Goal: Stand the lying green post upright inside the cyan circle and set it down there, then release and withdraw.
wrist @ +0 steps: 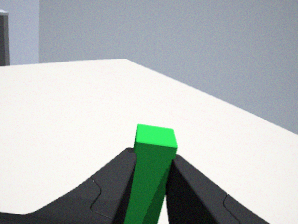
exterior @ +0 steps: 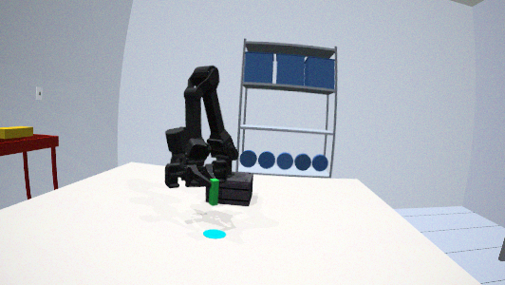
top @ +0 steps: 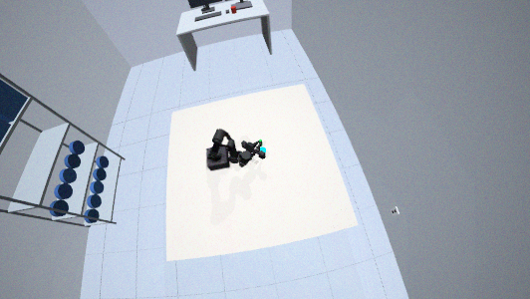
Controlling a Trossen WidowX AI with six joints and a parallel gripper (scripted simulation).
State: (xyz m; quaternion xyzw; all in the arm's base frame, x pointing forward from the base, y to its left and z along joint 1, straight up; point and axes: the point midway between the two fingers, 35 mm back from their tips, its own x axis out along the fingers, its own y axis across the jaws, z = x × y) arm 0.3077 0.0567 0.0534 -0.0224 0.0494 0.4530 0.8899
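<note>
The cyan circle lies 140 mm below my gripper tip. The rest, counted from my gripper tip: green post 20 mm below.
</note>
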